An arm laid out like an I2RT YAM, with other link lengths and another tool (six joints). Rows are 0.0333 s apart.
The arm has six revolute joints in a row. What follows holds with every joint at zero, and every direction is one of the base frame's. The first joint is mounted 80.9 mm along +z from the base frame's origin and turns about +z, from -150 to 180 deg. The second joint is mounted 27 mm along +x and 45.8 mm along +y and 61.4 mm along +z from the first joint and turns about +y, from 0 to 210 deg. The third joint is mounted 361.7 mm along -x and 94.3 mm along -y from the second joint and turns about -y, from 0 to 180 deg. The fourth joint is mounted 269.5 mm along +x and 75.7 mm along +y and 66 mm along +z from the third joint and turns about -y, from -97 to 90 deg. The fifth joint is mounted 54.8 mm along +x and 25.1 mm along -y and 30 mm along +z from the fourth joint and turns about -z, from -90 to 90 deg. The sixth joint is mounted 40.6 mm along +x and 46.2 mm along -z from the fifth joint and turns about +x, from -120 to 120 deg. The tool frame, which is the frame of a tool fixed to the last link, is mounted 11 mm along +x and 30 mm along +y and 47 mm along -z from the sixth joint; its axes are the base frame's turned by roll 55.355, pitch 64.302 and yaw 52.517 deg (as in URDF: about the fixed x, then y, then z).
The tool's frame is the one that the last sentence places.
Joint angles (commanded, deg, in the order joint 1, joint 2, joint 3, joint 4, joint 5, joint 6), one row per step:
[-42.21 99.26 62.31 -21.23 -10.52 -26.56]
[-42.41 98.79 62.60 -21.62 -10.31 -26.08]
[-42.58 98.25 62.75 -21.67 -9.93 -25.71]
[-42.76 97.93 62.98 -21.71 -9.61 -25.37]
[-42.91 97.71 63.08 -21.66 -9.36 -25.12]
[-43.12 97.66 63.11 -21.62 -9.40 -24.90]
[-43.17 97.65 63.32 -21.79 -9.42 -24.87]
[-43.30 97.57 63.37 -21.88 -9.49 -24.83]
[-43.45 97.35 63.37 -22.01 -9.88 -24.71]
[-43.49 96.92 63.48 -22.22 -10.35 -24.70]
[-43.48 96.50 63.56 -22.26 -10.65 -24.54]
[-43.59 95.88 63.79 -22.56 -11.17 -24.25]
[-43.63 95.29 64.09 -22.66 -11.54 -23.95]
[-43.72 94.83 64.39 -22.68 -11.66 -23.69]
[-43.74 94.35 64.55 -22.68 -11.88 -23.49]
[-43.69 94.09 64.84 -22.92 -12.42 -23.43]
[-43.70 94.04 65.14 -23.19 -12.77 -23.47]
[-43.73 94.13 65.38 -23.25 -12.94 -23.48]
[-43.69 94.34 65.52 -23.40 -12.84 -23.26]
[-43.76 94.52 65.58 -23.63 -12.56 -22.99]
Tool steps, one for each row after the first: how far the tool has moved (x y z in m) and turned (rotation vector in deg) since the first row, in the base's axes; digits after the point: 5 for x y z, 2 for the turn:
[-0.00104 -0.00026 0.00387 -0.14 -0.26 -0.71]
[-0.00213 -0.00057 0.00742 -0.62 -0.60 -1.39]
[-0.00266 -0.00145 0.01015 -0.99 -0.88 -2.03]
[-0.00317 -0.00213 0.01177 -1.26 -1.07 -2.52]
[-0.00373 -0.00295 0.01222 -1.21 -1.23 -2.89]
[-0.00358 -0.00343 0.01324 -1.21 -1.28 -2.95]
[-0.00415 -0.00379 0.01392 -1.18 -1.36 -3.08]
[-0.00503 -0.00354 0.01521 -0.93 -1.67 -3.12]
[-0.00573 -0.00262 0.01812 -0.86 -2.18 -2.91]
[-0.00604 -0.00169 0.02082 -0.89 -2.73 -2.86]
[-0.00700 -0.00065 0.02535 -0.79 -3.49 -2.91]
[-0.00725 0.00010 0.03002 -0.93 -4.35 -2.97]
[-0.00750 0.00010 0.03394 -1.22 -5.02 -3.19]
[-0.00788 0.00083 0.03733 -1.41 -5.66 -3.23]
[-0.00759 0.00166 0.04021 -1.25 -6.20 -2.91]
[-0.00728 0.00164 0.04197 -1.11 -6.44 -2.69]
[-0.00664 0.00097 0.04268 -1.07 -6.59 -2.61]
[-0.00585 0.00070 0.04226 -0.86 -6.43 -2.81]
[-0.00589 0.00021 0.04157 -0.65 -6.08 -3.27]

